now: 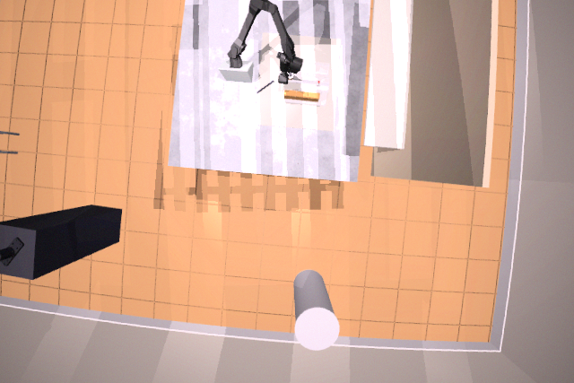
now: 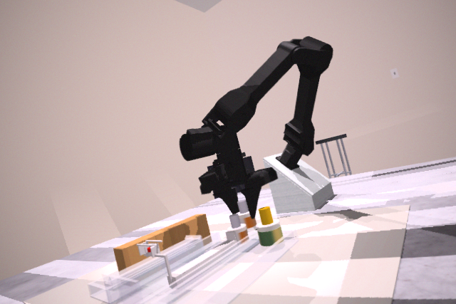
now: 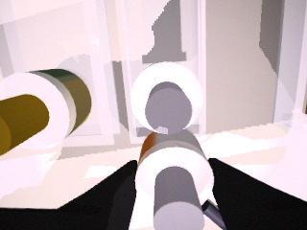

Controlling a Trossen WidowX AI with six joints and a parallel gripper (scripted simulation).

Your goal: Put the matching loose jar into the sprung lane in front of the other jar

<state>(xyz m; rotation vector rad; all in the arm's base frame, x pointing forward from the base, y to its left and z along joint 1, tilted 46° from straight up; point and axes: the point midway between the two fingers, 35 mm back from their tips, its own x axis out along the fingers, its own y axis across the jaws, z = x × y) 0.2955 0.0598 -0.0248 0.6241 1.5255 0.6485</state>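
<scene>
The clear sprung lane is 18 cm ahead of my gripper tip, 2 cm to the right of it and 3 cm below it. Also, from my gripper tip: thin dark rod: 12 cm behind, 8 cm to the right, 4 cm below; red mark: 23 cm ahead, 3 cm to the right, 2 cm above.
</scene>
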